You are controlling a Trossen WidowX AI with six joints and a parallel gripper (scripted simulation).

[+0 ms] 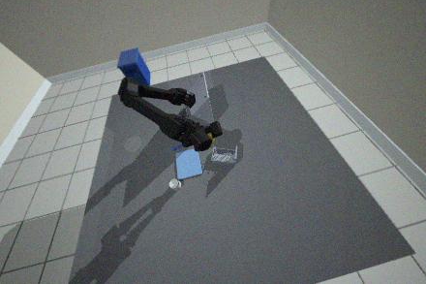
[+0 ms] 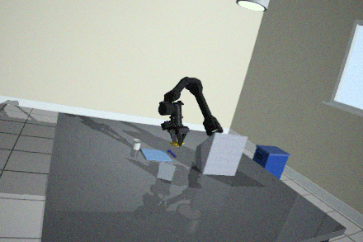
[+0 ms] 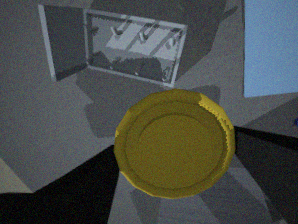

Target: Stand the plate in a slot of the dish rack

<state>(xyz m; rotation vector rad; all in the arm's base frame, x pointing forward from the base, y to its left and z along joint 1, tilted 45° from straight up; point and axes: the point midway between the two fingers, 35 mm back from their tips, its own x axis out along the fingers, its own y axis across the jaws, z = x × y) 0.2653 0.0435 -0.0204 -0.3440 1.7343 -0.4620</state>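
The grey dish rack is 50 mm ahead of my gripper tip, 60 mm to the left of it and 110 mm below it. Also, from my gripper tip: white cup 150 mm ahead, 200 mm to the right, 110 mm below; yellow plate 10 mm above; blue utensil 60 mm behind, 190 mm to the right, 130 mm below.
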